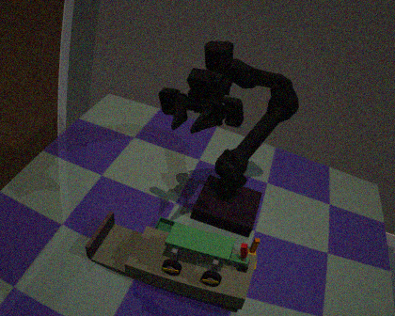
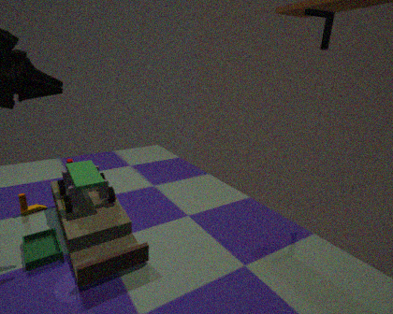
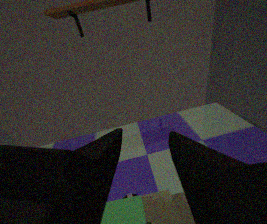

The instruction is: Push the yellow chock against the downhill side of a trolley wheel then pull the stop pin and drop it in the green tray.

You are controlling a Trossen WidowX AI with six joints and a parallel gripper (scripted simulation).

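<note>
The yellow chock is 9 cm behind my gripper tip, 25 cm to the left of it and 37 cm below it. The rest, counted from my gripper tip: red-headed stop pin: 3 cm ahead, 21 cm to the left, 26 cm below; then raised lip: 4 cm ahead, 15 cm to the right, 36 cm below; then trolley: 4 cm ahead, 11 cm to the left, 28 cm below.
</note>
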